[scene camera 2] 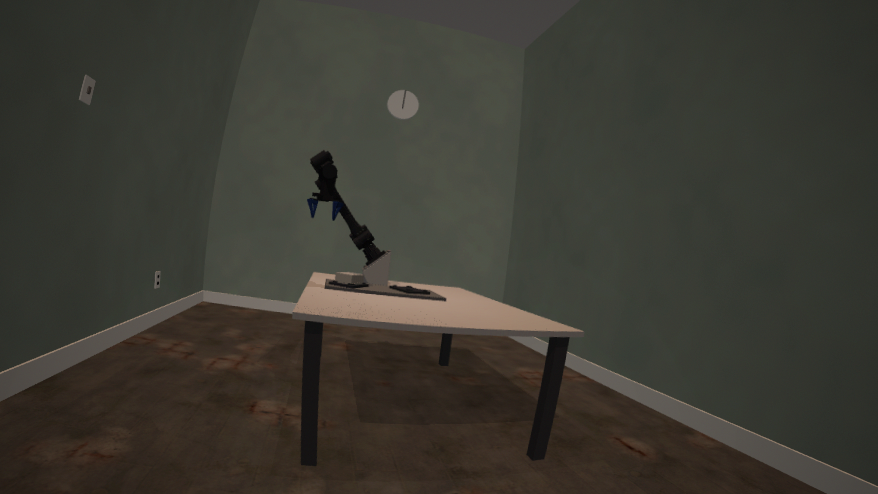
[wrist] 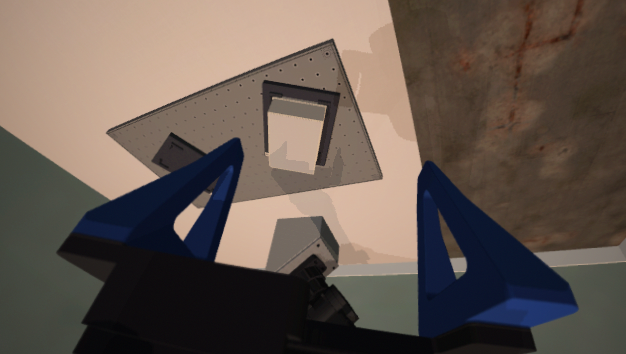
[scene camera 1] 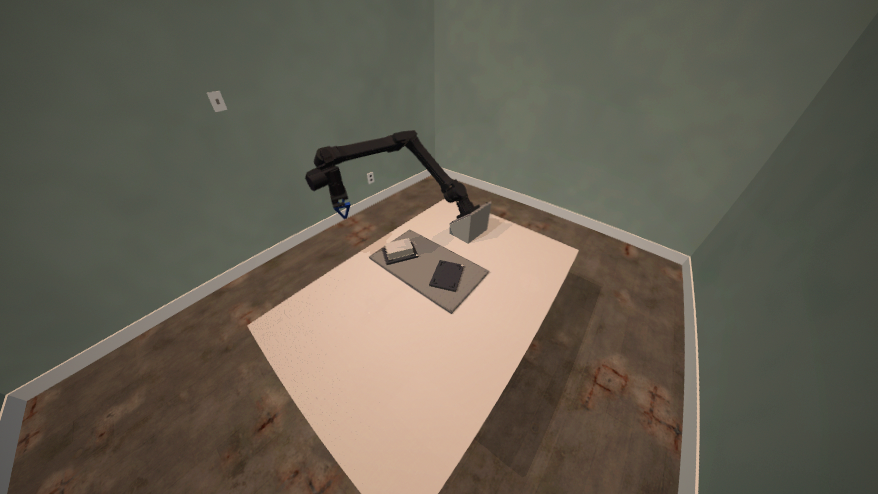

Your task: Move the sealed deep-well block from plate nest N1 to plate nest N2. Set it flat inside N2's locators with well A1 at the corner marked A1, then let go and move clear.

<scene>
same spot on grey perforated plate: (scene camera 2: 372, 288) = (scene camera 1: 412, 264)
</scene>
